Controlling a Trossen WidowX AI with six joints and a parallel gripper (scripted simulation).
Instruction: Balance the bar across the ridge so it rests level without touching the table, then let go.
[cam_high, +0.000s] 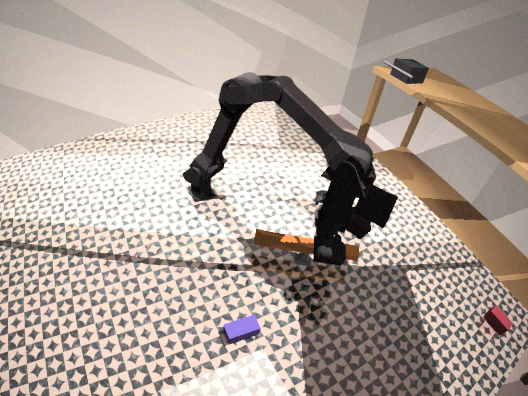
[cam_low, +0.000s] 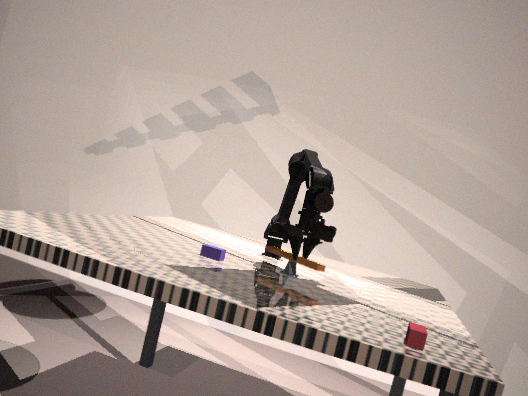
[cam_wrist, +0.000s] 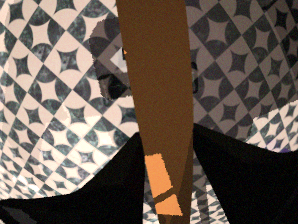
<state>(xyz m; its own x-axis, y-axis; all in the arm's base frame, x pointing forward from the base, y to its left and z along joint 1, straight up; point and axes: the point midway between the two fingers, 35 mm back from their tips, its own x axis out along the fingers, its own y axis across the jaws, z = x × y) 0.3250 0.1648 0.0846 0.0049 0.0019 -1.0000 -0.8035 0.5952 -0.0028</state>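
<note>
The orange bar is 2 cm to the right of my gripper tip and 2 cm behind it. Also, from my gripper tip: red block 41 cm ahead, 34 cm to the left, 3 cm below; purple block 24 cm to the right, 9 cm ahead, 3 cm below.
</note>
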